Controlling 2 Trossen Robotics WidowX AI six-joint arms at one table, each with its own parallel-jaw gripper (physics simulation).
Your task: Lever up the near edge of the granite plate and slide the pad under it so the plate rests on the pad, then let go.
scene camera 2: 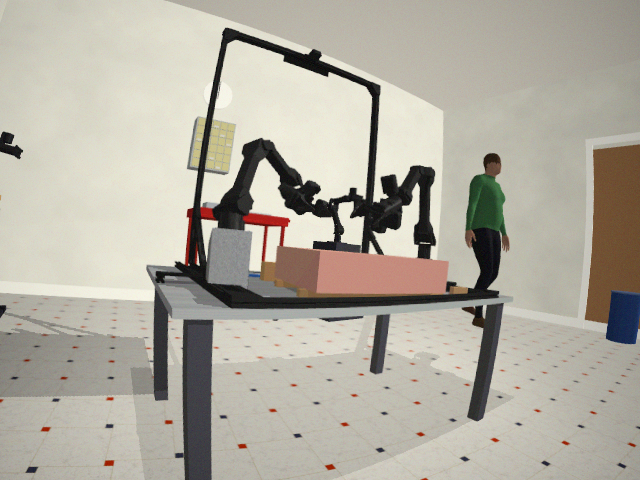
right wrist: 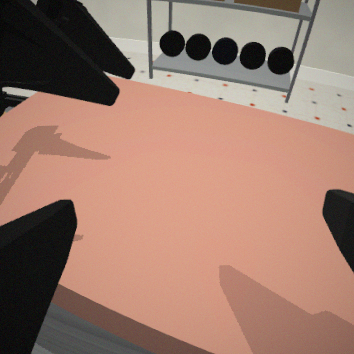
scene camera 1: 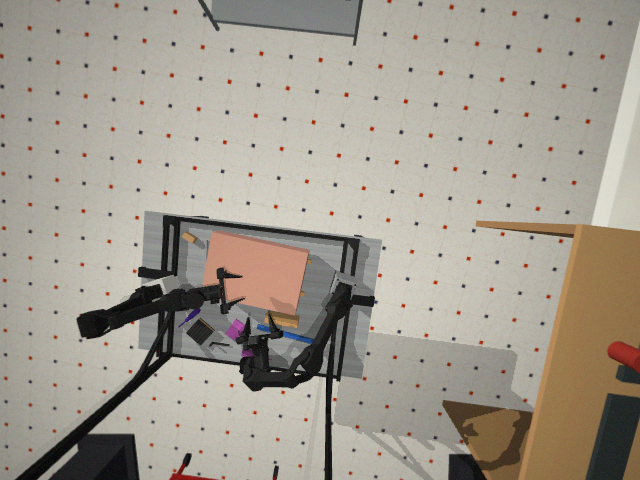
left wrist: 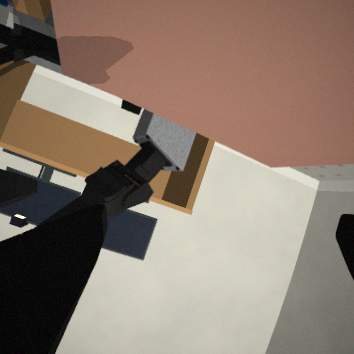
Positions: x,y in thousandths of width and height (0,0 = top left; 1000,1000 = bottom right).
Labels:
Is the left gripper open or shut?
Open.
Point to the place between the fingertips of the right gripper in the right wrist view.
569,583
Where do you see a granite plate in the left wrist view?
At 756,244

